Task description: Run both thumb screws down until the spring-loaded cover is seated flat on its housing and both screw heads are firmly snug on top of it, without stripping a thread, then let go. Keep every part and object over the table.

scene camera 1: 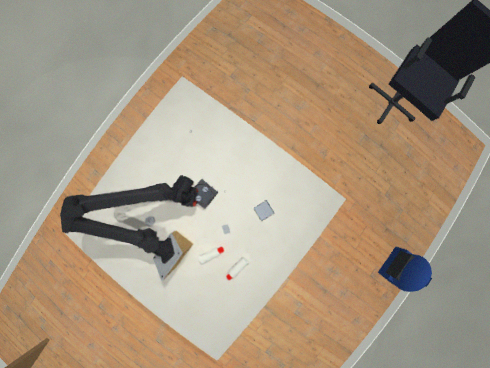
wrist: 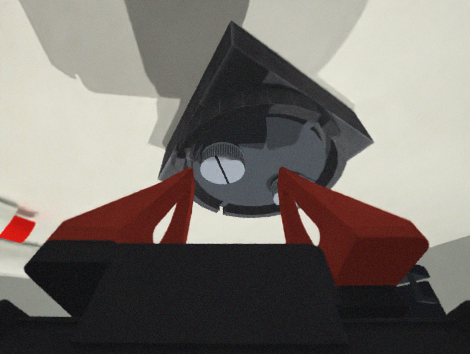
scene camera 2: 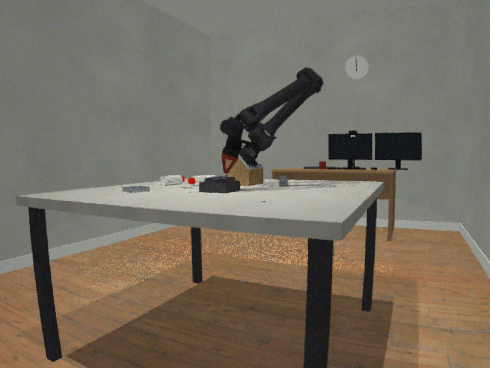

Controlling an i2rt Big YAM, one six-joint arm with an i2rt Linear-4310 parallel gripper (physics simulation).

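Frame: origin at the arm's base, x ahead, y left, z up, level; centimetres.
Seen in the pictures: gripper, fingertip midpoint: [scene camera 1: 196,196] [wrist: 236,176] [scene camera 2: 225,173]; arm's base, link origin: [scene camera 1: 167,250] [scene camera 2: 245,157].
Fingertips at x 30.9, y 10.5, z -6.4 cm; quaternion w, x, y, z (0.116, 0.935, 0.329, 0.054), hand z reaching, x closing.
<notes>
Pixels of each thing's top centre, then the offset from my fingertips to it. "spot": a spot on its surface instead.
- dark square housing, top centre: [wrist: 259,177] [scene camera 2: 219,177] [scene camera 1: 202,193] dy -0.8, dx +3.0, dz -1.9 cm
- grey round cover, top centre: [wrist: 258,172] [scene camera 1: 202,193] dy -0.8, dx +3.0, dz -2.4 cm
- slotted thumb screw, top centre: [wrist: 222,171] dy -1.2, dx -0.2, dz -1.1 cm
- grey square plate, top centre: [scene camera 2: 135,186] [scene camera 1: 264,210] dy -32.8, dx +21.3, dz -5.5 cm
- small grey square, surface spot: [scene camera 1: 226,229] spot: dy -25.2, dx -2.3, dz -7.1 cm
- small grey part, top centre: [scene camera 2: 283,175] [scene camera 1: 148,221] dy +10.6, dx -31.6, dz -2.5 cm
The dark square housing [scene camera 1: 212,192] [scene camera 2: 219,186] [wrist: 245,67] sits on the table, seen tilted in the wrist view. The grey round cover [wrist: 295,142] lies inside its ring wall; whether it is seated flat cannot be told. In the wrist view one slotted thumb screw [wrist: 222,170] stands by the left fingertip, its knurled side showing. The other screw [wrist: 275,192] is mostly hidden behind the right finger. From above, screw heads show at the housing's middle [scene camera 1: 205,189] and beside the fingers [scene camera 1: 198,198]. My gripper [scene camera 1: 195,197] [scene camera 2: 227,172] [wrist: 236,176] is partly open and empty, tilted above the housing's edge.
A wooden block [scene camera 1: 184,243] [scene camera 2: 245,175] stands by the arm's base. Two white tubes with red ends [scene camera 1: 211,255] [scene camera 1: 237,268] lie beyond it. A grey square plate [scene camera 1: 264,210] [scene camera 2: 136,189], a small grey square [scene camera 1: 226,229] and a small grey part [scene camera 1: 151,220] [scene camera 2: 283,181] lie on the table.
</notes>
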